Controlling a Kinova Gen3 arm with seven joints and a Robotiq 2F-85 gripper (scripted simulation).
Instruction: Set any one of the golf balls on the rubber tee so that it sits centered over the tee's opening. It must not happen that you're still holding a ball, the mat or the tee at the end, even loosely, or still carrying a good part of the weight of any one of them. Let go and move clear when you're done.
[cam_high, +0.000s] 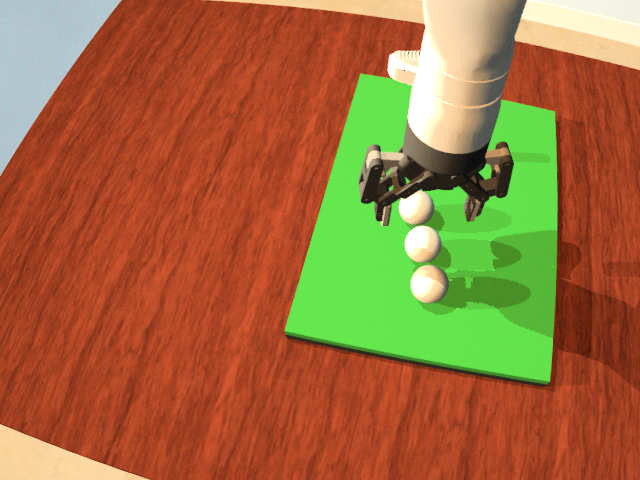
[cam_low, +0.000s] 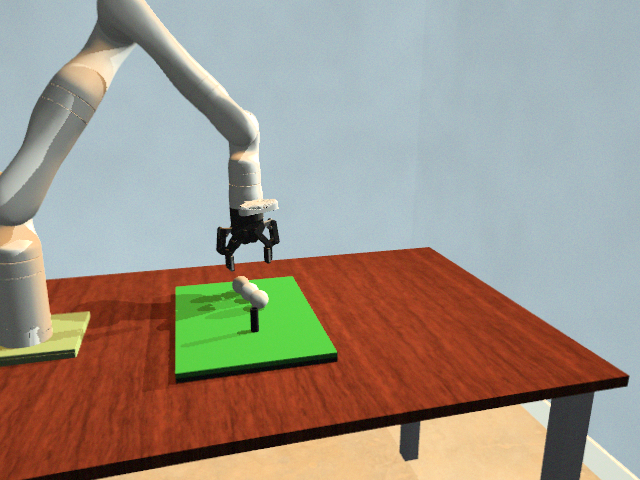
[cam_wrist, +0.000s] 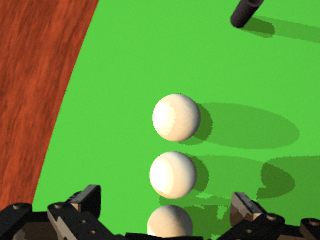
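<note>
Now: hand 10 mm short of the green mat, 130 mm to the left of it and 90 mm above it.
</note>
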